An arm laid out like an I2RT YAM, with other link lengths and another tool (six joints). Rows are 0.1 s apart.
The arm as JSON. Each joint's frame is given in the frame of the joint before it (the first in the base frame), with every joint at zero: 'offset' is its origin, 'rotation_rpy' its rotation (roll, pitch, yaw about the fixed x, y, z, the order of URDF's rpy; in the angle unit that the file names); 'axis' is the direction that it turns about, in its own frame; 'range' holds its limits. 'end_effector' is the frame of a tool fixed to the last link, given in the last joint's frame.
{
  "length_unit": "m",
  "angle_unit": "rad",
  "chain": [
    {
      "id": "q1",
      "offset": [
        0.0,
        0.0,
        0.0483
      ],
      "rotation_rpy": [
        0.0,
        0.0,
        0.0
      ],
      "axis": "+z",
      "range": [
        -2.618,
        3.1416
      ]
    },
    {
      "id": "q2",
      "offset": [
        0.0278,
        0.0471,
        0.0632
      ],
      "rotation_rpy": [
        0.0,
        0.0,
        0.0
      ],
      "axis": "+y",
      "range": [
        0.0,
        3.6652
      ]
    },
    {
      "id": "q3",
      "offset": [
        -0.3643,
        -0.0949,
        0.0
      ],
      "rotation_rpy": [
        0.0,
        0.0,
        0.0
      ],
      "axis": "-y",
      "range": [
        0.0,
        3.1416
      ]
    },
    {
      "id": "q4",
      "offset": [
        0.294,
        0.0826,
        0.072
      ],
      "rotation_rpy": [
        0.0,
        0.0,
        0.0
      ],
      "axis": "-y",
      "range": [
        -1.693,
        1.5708
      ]
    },
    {
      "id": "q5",
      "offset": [
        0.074,
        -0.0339,
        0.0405
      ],
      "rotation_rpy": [
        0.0,
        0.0,
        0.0
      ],
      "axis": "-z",
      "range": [
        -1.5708,
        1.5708
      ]
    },
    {
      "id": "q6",
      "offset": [
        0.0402,
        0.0,
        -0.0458
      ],
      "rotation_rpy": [
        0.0,
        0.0,
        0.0
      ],
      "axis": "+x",
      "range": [
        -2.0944,
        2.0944
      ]
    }
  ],
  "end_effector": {
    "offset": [
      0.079,
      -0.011,
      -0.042
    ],
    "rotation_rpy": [
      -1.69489,
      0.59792,
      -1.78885
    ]
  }
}
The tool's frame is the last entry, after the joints.
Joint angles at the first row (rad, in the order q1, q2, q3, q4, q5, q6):
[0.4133, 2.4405, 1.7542, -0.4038, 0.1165, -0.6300]
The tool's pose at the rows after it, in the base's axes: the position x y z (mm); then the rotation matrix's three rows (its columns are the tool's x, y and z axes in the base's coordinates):
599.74 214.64 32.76; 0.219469 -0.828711 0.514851; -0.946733 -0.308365 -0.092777; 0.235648 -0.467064 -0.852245
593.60 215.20 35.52; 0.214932 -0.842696 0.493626; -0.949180 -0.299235 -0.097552; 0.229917 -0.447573 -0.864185
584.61 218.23 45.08; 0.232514 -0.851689 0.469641; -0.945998 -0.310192 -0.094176; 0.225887 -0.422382 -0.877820
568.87 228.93 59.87; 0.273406 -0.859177 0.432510; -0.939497 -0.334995 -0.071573; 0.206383 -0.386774 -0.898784
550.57 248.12 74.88; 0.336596 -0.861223 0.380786; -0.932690 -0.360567 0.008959; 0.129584 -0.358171 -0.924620
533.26 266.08 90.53; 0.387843 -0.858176 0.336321; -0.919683 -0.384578 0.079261; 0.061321 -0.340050 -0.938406
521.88 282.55 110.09; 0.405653 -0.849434 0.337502; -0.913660 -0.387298 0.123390; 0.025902 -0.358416 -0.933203
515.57 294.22 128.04; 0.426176 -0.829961 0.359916; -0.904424 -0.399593 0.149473; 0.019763 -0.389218 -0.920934
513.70 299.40 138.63; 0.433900 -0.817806 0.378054; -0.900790 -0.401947 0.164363; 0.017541 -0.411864 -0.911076
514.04 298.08 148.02; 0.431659 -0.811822 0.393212; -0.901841 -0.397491 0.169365; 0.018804 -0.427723 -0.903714
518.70 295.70 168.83; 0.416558 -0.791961 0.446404; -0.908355 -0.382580 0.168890; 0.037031 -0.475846 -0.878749
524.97 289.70 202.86; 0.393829 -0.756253 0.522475; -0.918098 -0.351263 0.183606; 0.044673 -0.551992 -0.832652
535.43 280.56 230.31; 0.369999 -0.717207 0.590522; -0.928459 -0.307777 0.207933; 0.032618 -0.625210 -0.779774
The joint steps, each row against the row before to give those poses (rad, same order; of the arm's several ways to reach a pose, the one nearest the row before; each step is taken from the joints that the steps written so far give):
[0.0000, -0.0004, 0.0008, -0.0011, 0.0000, 0.0717]
[0.0035, -0.0080, 0.0000, -0.0313, -0.0026, 0.0172]
[0.0084, -0.0206, 0.0000, -0.0481, -0.0099, 0.0011]
[0.0209, -0.0320, 0.0000, -0.0690, -0.0294, -0.0004]
[0.0245, -0.0348, 0.0000, -0.0596, -0.0885, 0.0004]
[0.0247, -0.0332, 0.0003, -0.0476, -0.0752, 0.0008]
[0.0267, -0.0366, -0.0003, -0.0118, -0.0286, 0.0187]
[0.0218, -0.0316, 0.0000, 0.0019, -0.0030, -0.0004]
[0.0091, -0.0179, 0.0004, 0.0064, 0.0003, 0.0000]
[-0.0015, -0.0165, 0.0000, 0.0008, 0.0031, -0.0008]
[-0.0019, -0.0305, 0.0061, 0.0153, 0.0275, 0.0004]
[-0.0095, -0.0526, 0.0038, 0.0309, 0.0221, 0.0000]
[-0.0218, -0.0401, 0.0000, 0.0511, 0.0007, 0.0004]

